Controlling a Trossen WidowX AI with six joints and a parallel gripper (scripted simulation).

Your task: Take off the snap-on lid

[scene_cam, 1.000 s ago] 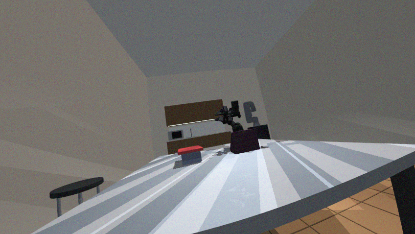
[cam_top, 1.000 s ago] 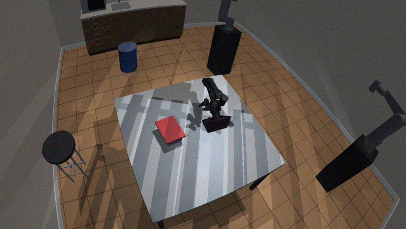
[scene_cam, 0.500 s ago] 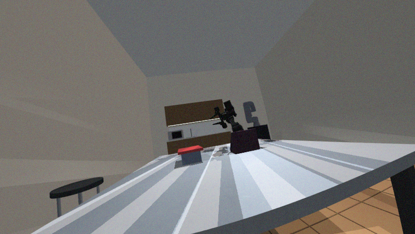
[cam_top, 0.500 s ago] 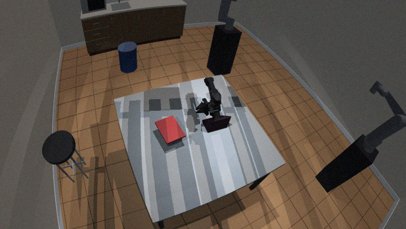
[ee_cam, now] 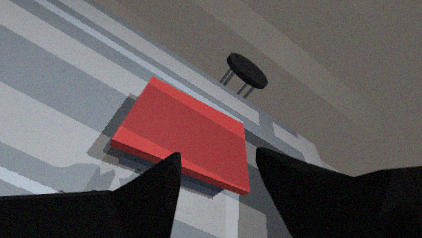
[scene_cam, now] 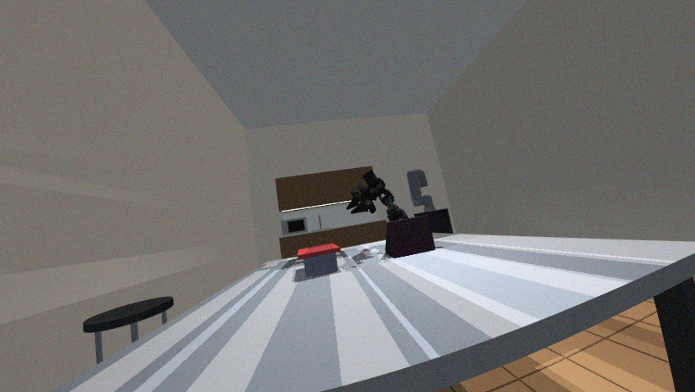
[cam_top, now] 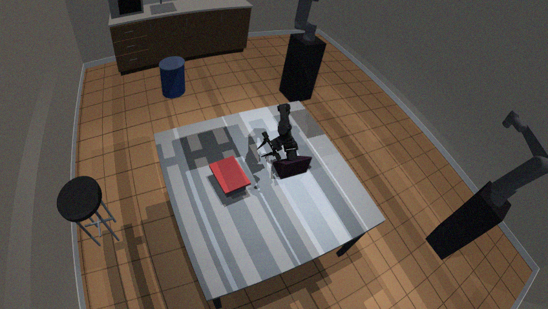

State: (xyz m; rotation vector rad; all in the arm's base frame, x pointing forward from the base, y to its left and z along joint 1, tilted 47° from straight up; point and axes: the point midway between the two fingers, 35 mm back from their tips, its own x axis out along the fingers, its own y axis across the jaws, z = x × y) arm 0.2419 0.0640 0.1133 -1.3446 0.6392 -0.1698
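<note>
Right now my gripper tip is 17 cm short of the red lid, 4 cm to the left of it and 16 cm above it. From my gripper tip the other things lie so: storage box 17 cm ahead, 4 cm to the right, 20 cm below.
</note>
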